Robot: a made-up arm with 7 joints. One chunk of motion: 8 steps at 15 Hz.
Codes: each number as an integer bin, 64 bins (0 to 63) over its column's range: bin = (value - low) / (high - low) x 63, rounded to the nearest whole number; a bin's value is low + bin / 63 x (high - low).
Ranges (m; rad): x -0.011..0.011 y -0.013..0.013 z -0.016..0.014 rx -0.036..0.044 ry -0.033..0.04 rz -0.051..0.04
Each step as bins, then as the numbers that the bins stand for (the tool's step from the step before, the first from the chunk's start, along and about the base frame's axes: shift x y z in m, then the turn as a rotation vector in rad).
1 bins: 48 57 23 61 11 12
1 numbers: 0.00576 0.01052 -0.00505 0.04146 -0.02025 -0.03367
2 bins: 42 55 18 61 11 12
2 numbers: 0.00367 0.00970 -0.00743 0.04146 -0.02025 -0.03367
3 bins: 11 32 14 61 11 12
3 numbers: -0.00716 0.00021 -0.00933 0.04146 -0.02025 -0.03367
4 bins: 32 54 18 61 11 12
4 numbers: 0.00017 0.00929 -0.00743 0.04146 -0.02025 -0.03367
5 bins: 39 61 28 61 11 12
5 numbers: 0.00262 0.01217 -0.00267 0.04146 -0.02025 -0.03367
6 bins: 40 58 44 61 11 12
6 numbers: 0.00297 0.01094 0.00495 0.04146 -0.02025 -0.03367
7 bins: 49 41 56 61 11 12
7 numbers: 0.00611 0.00392 0.01067 0.04146 -0.02025 -0.03367
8 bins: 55 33 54 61 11 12
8 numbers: 0.00821 0.00062 0.00971 0.04146 -0.02025 -0.03367
